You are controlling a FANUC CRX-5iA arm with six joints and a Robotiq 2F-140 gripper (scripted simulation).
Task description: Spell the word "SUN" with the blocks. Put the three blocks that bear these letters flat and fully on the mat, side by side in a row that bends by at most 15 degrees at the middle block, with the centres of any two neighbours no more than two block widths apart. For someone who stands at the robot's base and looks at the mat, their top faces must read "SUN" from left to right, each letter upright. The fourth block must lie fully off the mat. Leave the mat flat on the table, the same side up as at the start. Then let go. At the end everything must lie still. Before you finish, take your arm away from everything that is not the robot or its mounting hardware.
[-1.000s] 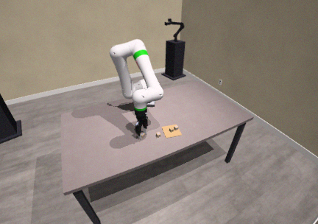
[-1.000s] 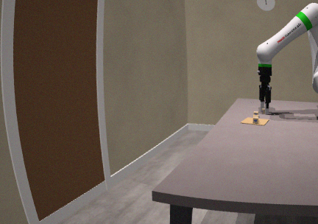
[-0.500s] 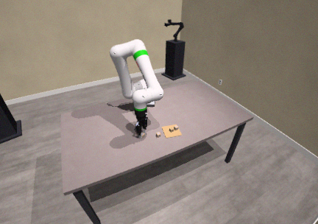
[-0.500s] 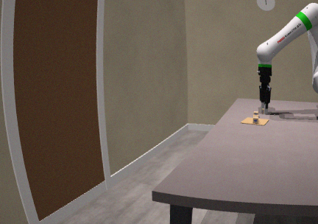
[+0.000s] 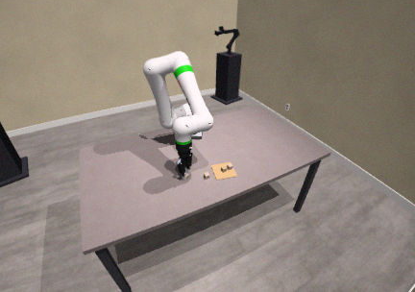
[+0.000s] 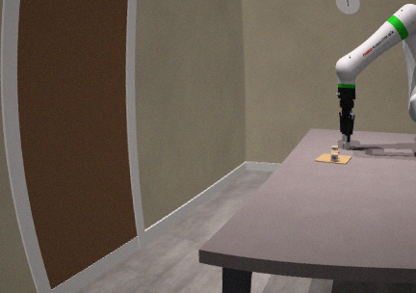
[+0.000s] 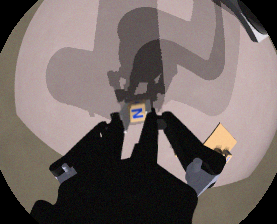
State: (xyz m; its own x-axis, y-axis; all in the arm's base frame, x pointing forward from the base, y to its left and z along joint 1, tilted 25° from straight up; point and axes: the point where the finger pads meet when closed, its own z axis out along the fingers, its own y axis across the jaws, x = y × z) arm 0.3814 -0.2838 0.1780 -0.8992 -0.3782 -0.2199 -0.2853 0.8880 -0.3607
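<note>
The tan letter block lies 23 cm to the left of my hand, 10 cm ahead of it and 1 cm below it. Round my hand: tan mat (23 cm to the left, 10 cm ahead, 3 cm below).
</note>
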